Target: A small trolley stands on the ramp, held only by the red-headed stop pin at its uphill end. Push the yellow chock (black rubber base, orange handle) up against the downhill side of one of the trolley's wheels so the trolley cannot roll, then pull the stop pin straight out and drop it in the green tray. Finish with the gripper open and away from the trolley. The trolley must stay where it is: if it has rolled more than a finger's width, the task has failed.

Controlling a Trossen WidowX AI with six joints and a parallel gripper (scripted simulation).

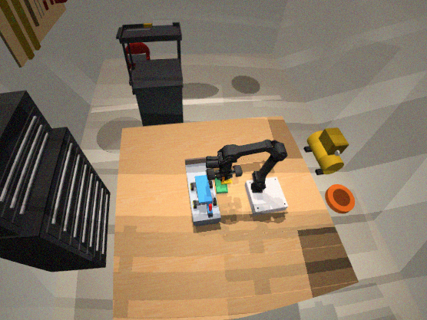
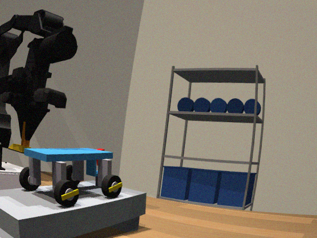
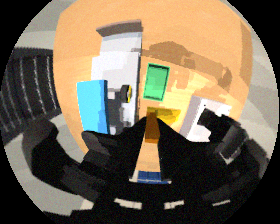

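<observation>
My gripper tip is now 160 mm to the right of the red-headed stop pin, 70 mm short of it and 30 mm above it. From my gripper tip the other things lie so: grey ramp 110 mm below, 110 mm ahead, 50 mm to the left; blue-topped trolley 110 mm ahead, 60 mm to the left, 50 mm below; yellow chock 20 mm behind, 10 mm below.
</observation>
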